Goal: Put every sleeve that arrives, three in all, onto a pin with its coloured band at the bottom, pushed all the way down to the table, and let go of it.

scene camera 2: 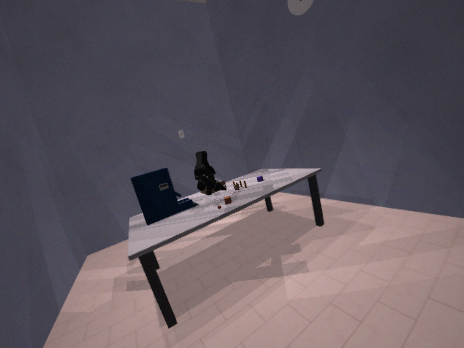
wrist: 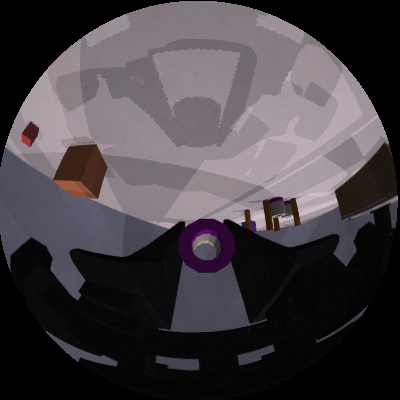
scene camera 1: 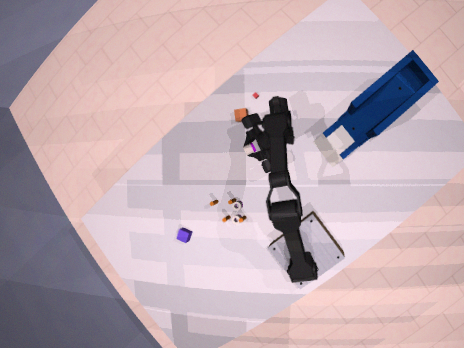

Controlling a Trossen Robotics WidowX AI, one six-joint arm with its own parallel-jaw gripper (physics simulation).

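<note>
My gripper [scene camera 1: 253,147] [wrist: 203,225] is shut on a white sleeve [scene camera 1: 248,149] and holds it above the table, roughly level. Its purple-banded end [wrist: 206,267] faces the wrist camera; its white end points away from the arm. Several upright orange pins [scene camera 1: 214,202] [scene camera 2: 245,184] [wrist: 296,212] stand apart from the gripper. Two other sleeves, one [scene camera 1: 238,205] [wrist: 276,208] and another [scene camera 1: 237,219] [wrist: 288,209], stand upright among the pins, their purple bands at the table end in the wrist view. I cannot tell whether pins run inside them.
An orange block [scene camera 1: 241,114] [scene camera 2: 227,200] [wrist: 82,170] and a small red block [scene camera 1: 255,95] [scene camera 2: 219,207] [wrist: 30,134] lie near the gripper. A purple block [scene camera 1: 184,235] [scene camera 2: 259,178] lies beyond the pins. A blue chute [scene camera 1: 375,112] [scene camera 2: 155,195] with a pale end piece [scene camera 1: 341,140] stands across the arm.
</note>
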